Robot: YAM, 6 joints.
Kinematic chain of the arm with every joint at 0, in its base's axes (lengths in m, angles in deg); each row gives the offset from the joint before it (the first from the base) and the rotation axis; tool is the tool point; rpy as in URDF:
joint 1: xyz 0 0 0.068 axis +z
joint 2: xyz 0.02 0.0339 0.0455 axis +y
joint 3: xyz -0.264 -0.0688 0 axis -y
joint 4: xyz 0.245 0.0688 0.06 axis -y
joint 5: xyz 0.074 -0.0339 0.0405 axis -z
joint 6: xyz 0.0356 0 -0.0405 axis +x
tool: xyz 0 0 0 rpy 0 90 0
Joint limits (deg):
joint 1: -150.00..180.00
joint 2: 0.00..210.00
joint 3: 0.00..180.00
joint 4: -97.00..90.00
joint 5: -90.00..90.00
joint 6: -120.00..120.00
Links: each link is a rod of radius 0.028 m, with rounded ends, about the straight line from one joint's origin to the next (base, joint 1, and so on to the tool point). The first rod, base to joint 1, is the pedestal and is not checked.
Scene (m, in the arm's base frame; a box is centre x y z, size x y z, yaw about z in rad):
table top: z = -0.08
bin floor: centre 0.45 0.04 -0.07 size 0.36 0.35 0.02 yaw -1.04
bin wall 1: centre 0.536 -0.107 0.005 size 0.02 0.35 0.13 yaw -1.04
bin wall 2: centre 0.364 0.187 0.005 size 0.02 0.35 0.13 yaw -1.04
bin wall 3: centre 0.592 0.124 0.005 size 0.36 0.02 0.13 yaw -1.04
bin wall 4: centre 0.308 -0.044 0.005 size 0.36 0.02 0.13 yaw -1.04
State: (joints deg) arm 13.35 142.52 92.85 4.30 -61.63 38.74
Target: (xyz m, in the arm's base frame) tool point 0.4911 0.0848 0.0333
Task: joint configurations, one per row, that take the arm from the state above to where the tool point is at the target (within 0.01 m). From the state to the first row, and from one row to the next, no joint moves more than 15 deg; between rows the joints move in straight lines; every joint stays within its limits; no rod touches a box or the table.
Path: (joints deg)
1: 6.22 146.41 93.74 4.74 -60.81 38.74

